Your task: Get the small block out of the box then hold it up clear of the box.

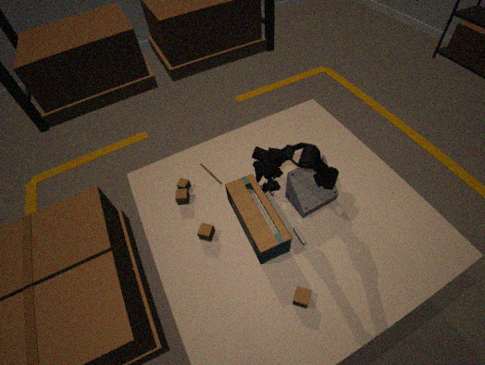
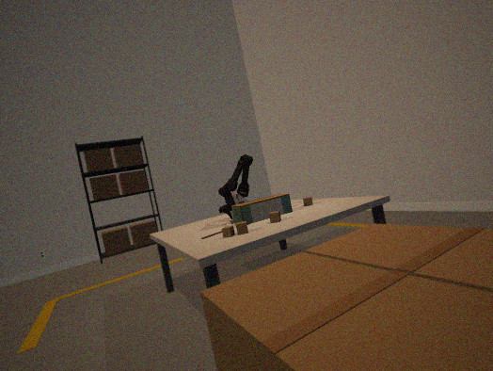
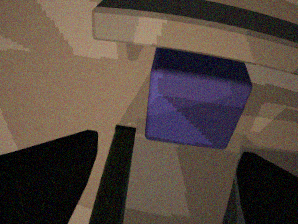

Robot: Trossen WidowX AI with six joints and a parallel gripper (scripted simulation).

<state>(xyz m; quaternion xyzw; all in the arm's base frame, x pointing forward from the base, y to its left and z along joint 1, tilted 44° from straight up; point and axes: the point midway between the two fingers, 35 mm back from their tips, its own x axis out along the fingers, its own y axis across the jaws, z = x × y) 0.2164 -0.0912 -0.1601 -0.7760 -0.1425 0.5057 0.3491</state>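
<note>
Right now my gripper tip is 2 cm past the purple block, 2 cm above it and 1 cm to the right of it. The rest, counted from my gripper tip: long box: 15 cm to the left, 8 cm ahead, 3 cm above; then thin wooden stick: 25 cm to the right, 16 cm ahead, 3 cm below.
</note>
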